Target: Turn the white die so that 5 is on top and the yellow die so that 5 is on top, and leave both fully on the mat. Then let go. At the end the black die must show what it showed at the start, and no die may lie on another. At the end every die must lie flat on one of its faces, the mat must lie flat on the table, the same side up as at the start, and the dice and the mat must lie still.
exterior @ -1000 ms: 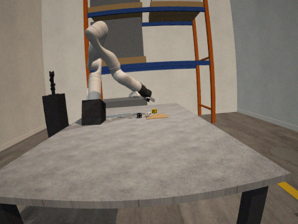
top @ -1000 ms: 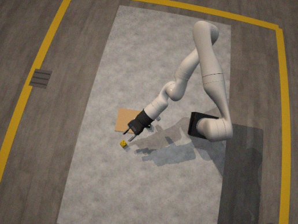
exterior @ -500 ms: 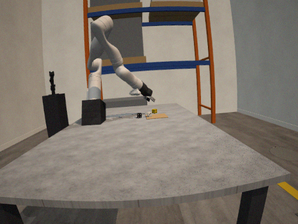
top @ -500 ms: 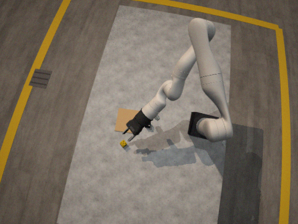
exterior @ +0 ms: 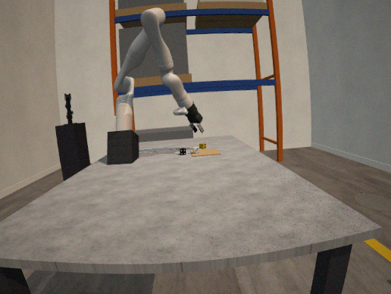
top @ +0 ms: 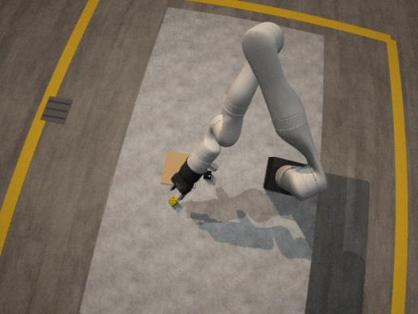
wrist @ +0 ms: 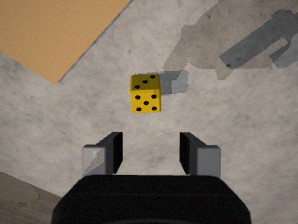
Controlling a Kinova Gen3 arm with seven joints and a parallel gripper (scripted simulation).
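Now: the yellow die 10 cm below my hand, 2 cm to the left of it and 2 cm ahead of it. The rest, counted from my hand: white die: 12 cm to the right, 9 cm below, 2 cm behind; then tan mat: 12 cm to the right, 11 cm below, 3 cm ahead; then black die: 12 cm to the right, 10 cm below, 8 cm behind.
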